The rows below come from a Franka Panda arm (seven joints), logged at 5 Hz.
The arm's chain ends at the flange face. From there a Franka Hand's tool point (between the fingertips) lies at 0.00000 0.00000 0.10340 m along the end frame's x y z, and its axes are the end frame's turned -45 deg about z.
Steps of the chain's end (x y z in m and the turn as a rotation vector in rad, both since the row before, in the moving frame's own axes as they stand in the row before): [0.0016 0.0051 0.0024 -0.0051 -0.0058 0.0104]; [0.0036 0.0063 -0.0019 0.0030 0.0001 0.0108]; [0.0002 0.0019 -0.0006 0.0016 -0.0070 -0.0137]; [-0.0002 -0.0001 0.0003 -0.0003 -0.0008 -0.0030]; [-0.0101 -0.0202 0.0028 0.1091 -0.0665 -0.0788]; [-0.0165 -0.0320 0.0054 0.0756 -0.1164 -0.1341]
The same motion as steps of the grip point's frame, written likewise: [-0.0033 0.0047 0.0024 0.0005 -0.0077 0.0104]; [-0.0017 0.0068 -0.0019 0.0021 0.0022 0.0108]; [-0.0016 0.0009 -0.0006 0.0061 -0.0038 -0.0137]; [-0.0002 -0.0002 0.0003 0.0004 -0.0008 -0.0030]; [0.0097 -0.0343 0.0020 0.1242 0.0301 -0.0788]; [0.0071 -0.0480 0.0044 0.1358 -0.0288 -0.1341]
